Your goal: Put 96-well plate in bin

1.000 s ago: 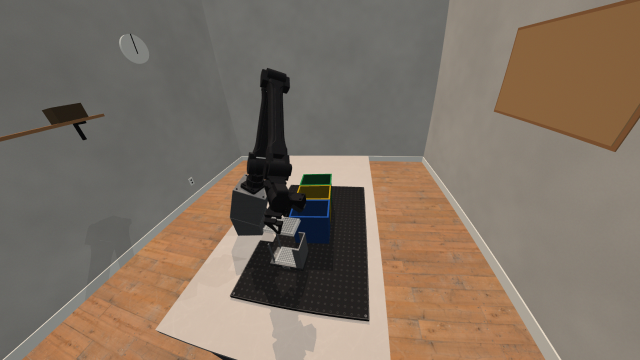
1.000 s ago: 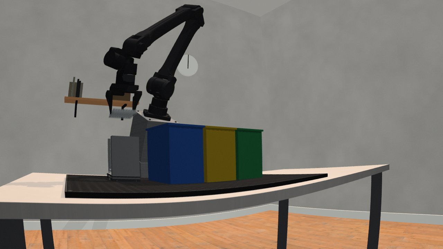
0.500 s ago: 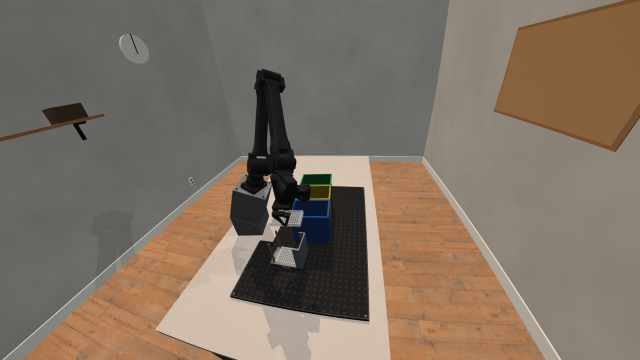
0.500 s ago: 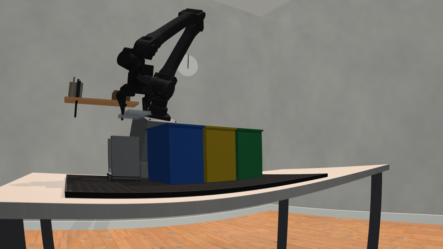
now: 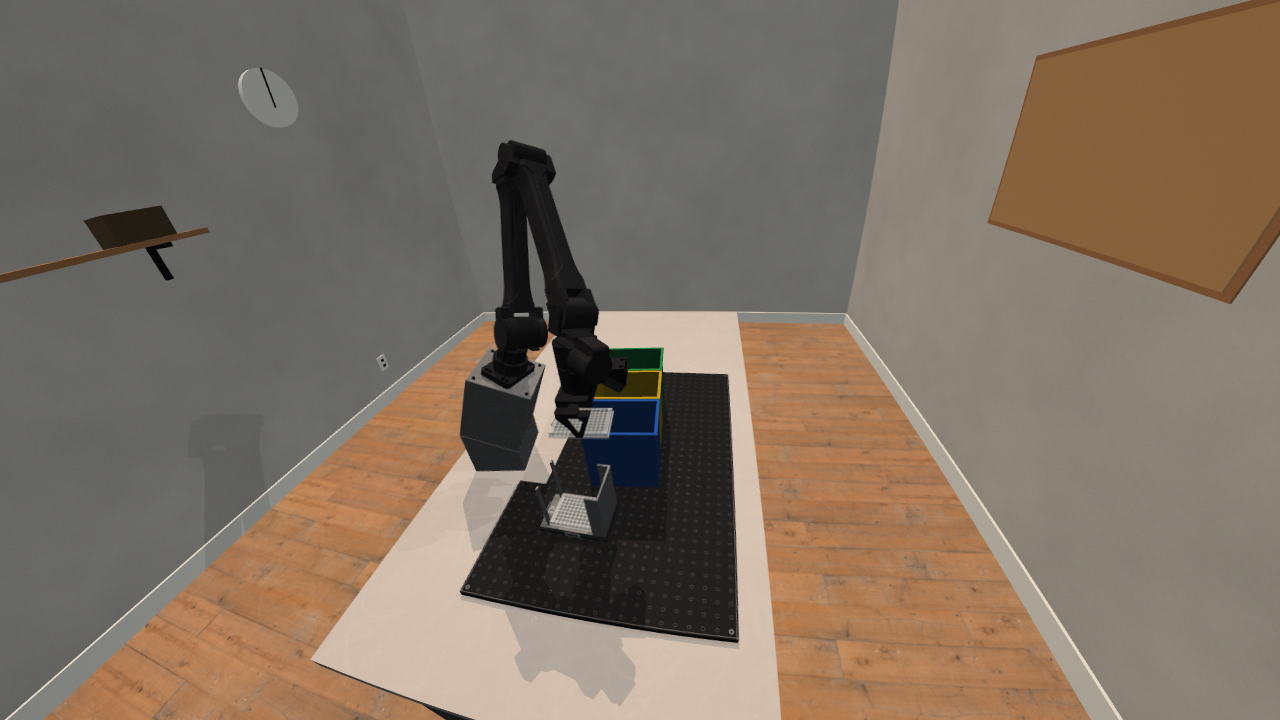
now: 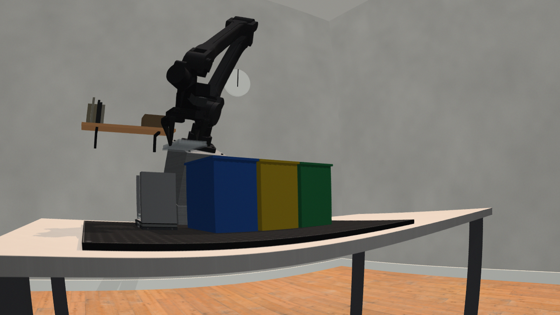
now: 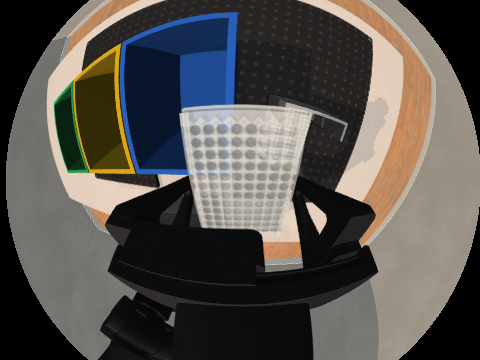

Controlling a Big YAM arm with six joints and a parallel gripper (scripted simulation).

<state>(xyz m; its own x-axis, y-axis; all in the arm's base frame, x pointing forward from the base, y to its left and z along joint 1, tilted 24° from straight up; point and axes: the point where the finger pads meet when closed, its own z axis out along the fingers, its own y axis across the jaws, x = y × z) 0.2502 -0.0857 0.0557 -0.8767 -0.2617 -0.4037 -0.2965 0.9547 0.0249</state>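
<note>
Right now the green bin is 3 cm behind my hand, 35 cm to the left of it and 14 cm below it. From my hand the other things lie so: grey rack wall 7 cm ahead, 8 cm to the right, 15 cm below; then yellow bin 22 cm to the left, 14 cm below; then blue bin 4 cm ahead, 9 cm to the left, 14 cm below.
</note>
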